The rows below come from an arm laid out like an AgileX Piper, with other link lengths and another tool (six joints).
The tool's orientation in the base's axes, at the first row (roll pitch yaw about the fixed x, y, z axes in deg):
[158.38, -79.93, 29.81]
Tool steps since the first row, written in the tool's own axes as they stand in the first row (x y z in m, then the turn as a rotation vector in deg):
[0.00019, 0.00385, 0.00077, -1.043, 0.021, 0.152]
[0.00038, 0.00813, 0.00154, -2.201, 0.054, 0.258]
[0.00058, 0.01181, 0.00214, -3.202, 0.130, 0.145]
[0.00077, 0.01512, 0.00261, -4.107, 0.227, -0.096]
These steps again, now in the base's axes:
[0.00135, -0.00368, 0.00031, -0.007, -0.091, -1.050]
[0.00276, -0.00778, 0.00065, -0.074, -0.210, -2.206]
[0.00392, -0.01132, 0.00098, -0.325, -0.387, -3.168]
[0.00490, -0.01450, 0.00131, -0.683, -0.594, -4.014]

